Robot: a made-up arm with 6 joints. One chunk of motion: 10 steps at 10 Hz.
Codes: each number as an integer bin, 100 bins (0 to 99) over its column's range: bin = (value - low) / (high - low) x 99, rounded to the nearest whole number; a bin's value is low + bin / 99 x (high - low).
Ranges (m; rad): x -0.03..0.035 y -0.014..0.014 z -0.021..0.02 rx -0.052..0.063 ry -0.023..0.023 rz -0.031..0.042
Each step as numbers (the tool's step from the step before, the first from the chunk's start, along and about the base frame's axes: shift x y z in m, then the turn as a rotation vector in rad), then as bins.
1 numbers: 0.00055 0.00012 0.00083 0.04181 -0.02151 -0.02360
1 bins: 47 50 53 81 3 10
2 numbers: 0.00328 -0.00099 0.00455 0.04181 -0.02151 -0.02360
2 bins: 51 46 62 81 3 10
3 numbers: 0.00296 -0.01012 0.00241 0.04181 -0.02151 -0.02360
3 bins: 50 14 57 81 3 10
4 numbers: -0.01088 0.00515 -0.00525 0.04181 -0.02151 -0.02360
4 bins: 29 68 38 81 3 10
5 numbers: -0.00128 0.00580 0.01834 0.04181 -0.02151 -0.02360
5 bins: 44 70 95 81 3 10
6 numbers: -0.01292 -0.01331 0.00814 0.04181 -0.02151 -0.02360
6 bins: 26 2 70 81 3 10
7 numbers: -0.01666 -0.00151 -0.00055 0.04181 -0.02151 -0.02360
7 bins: 20 44 49 81 3 10
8 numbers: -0.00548 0.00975 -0.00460 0.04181 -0.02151 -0.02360
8 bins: 37 84 40 81 3 10
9 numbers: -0.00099 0.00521 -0.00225 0.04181 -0.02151 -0.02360
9 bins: 44 68 45 81 3 10
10 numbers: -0.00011 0.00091 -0.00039 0.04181 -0.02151 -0.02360
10 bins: 46 53 50 81 3 10
